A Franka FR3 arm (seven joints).
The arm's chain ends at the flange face. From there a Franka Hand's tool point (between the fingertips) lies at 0.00 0.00 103.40 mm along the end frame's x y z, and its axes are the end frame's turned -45 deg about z.
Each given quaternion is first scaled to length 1.
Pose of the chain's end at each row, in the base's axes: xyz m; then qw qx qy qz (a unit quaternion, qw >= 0):
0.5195 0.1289 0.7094 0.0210 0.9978 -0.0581 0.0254
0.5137 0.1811 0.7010 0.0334 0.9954 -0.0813 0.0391
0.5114 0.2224 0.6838 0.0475 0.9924 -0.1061 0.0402
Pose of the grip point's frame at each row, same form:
0.5245 0.1243 0.6062 0.0291 0.9440 0.3282 0.0154
0.5212 0.1736 0.5981 0.0458 0.9507 0.3058 0.0233
0.5186 0.2118 0.5812 0.0593 0.9575 0.2818 0.0190

